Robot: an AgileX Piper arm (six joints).
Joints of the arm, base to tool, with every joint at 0 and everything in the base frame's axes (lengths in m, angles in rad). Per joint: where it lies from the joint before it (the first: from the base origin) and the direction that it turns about. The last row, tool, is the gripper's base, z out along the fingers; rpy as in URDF.
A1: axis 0 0 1 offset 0 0 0.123
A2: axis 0 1 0 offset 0 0 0
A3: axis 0 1 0 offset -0.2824 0 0.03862
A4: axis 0.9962 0 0.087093 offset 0.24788 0 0.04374
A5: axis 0 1 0 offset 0 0 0
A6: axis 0.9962 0 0.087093 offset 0.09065 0 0.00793
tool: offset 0 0 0 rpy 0 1.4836 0
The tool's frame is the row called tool.
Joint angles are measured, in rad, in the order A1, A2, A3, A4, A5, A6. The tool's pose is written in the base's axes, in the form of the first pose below.
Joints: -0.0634 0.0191 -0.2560 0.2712 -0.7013 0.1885
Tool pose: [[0.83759, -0.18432, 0.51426, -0.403], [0.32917, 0.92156, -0.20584, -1.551], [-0.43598, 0.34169, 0.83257, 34.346], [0, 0, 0, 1]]
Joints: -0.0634 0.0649 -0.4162 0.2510 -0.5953 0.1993
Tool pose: [[0.83386, -0.21318, 0.50915, -1.516], [0.34121, 0.92414, -0.17188, -1.174], [-0.43389, 0.31705, 0.84334, 38.297], [0, 0, 0, 1]]
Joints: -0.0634 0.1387 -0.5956 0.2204 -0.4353 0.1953
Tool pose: [[0.80403, -0.21116, 0.55583, -2.047], [0.33356, 0.93405, -0.12766, -0.711], [-0.49222, 0.28804, 0.82143, 42.365], [0, 0, 0, 1]]
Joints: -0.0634 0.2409 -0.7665 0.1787 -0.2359 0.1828
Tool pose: [[0.73125, -0.17554, 0.65914, -1.243], [0.30312, 0.94929, -0.08347, -0.300], [-0.61106, 0.26083, 0.74738, 45.810], [0, 0, 0, 1]]
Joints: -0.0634 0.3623 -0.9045 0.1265 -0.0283 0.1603
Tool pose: [[0.60370, -0.10903, 0.78972, 1.136], [0.24508, 0.96801, -0.05371, -0.105], [-0.75860, 0.22597, 0.61111, 48.019], [0, 0, 0, 1]]
